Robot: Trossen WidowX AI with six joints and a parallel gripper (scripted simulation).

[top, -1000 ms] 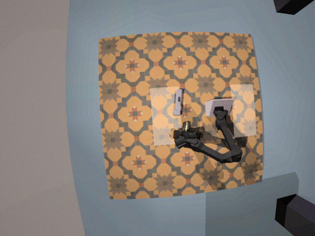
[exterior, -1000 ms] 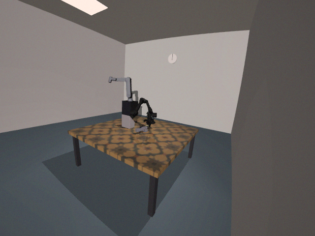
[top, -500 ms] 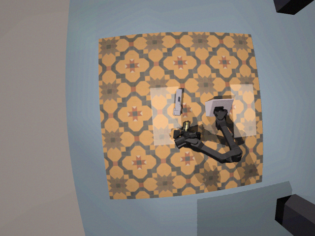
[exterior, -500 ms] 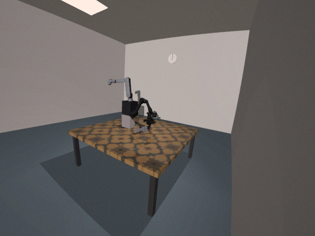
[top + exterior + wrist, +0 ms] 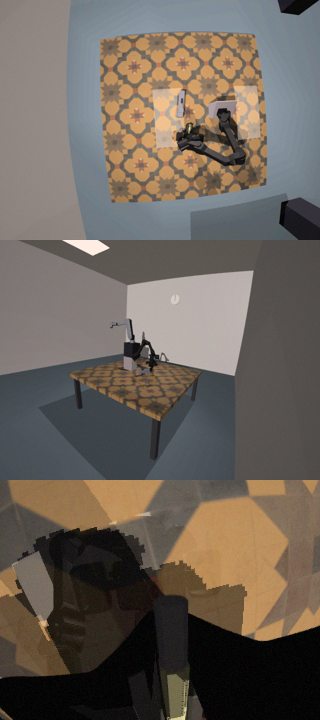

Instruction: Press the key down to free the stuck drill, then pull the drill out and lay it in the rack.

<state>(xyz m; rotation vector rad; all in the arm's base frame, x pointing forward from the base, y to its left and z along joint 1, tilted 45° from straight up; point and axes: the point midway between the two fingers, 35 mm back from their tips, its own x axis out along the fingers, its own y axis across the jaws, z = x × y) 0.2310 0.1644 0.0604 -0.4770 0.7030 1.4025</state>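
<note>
Right now the drill is 40 mm to the right of my gripper tip, 30 mm above it and 10 mm behind it. From my gripper tip the other things lie so: pale grey fixture 230 mm to the right, 40 mm ahead, 30 mm above; then dark rack 50 mm to the right, 10 mm behind, 10 mm above; then dark key 250 mm to the right, 40 mm above, 30 mm ahead.
</note>
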